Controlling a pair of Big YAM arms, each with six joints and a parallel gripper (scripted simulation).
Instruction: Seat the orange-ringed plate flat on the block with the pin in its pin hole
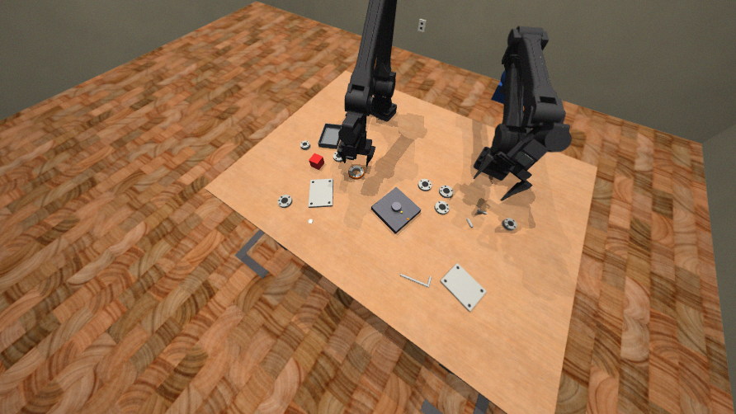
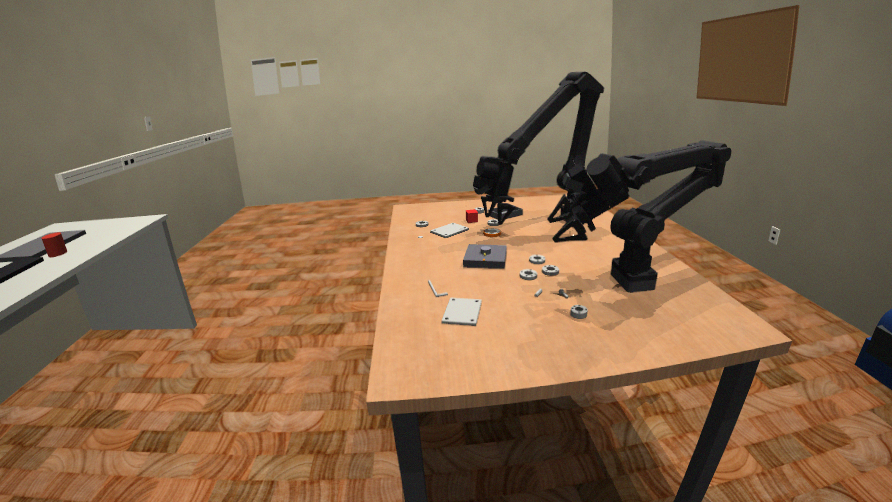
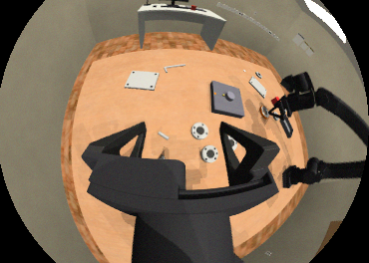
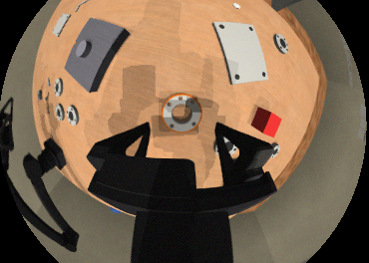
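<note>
The dark block lies 25 cm to the left of my right hand, 6 cm ahead of it and 4 cm below it. Round my right hand: dark tray (21 cm to the right, 7 cm behind, 5 cm below); L-shaped key (42 cm to the left, 20 cm ahead, 5 cm below); red cube (15 cm to the right, 7 cm ahead, 4 cm below).
</note>
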